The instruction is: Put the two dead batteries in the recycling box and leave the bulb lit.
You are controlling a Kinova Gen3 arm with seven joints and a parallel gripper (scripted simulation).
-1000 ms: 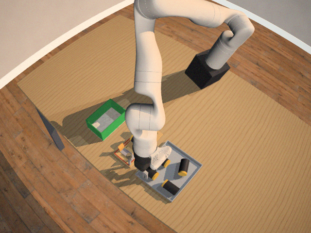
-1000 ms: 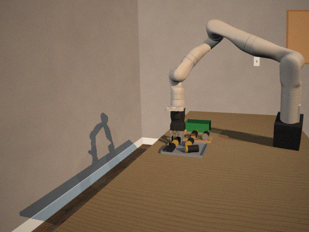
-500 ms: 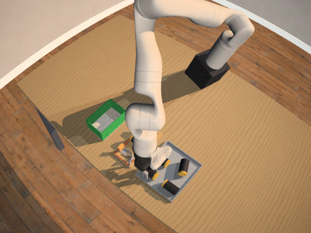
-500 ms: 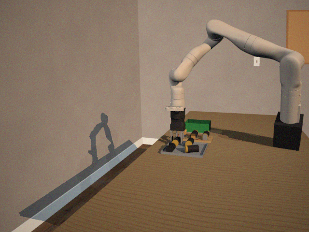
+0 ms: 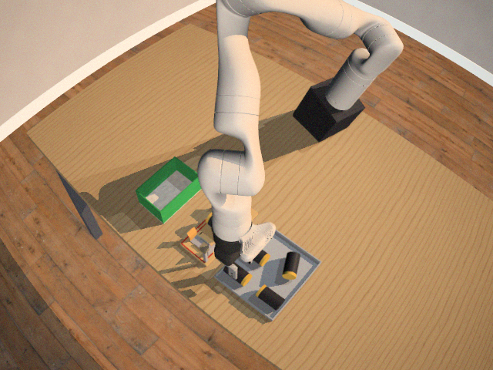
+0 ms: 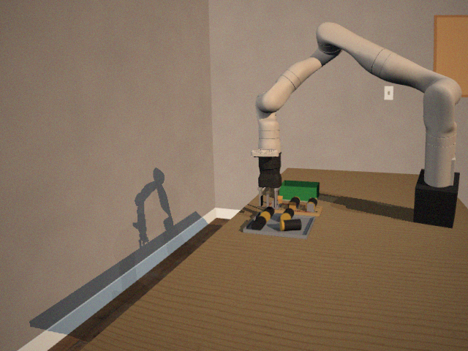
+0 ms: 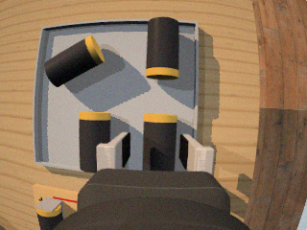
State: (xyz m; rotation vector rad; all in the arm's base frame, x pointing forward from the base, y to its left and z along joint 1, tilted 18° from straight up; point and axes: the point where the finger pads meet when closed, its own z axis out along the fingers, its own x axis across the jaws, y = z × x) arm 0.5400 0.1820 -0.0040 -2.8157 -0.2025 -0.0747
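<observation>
The grey tray lies 6 cm behind my hand, 4 cm to the left of it and 6 cm below it. The rest, counted from my hand: green recycling box 1 cm behind, 30 cm to the right, 5 cm below.
</observation>
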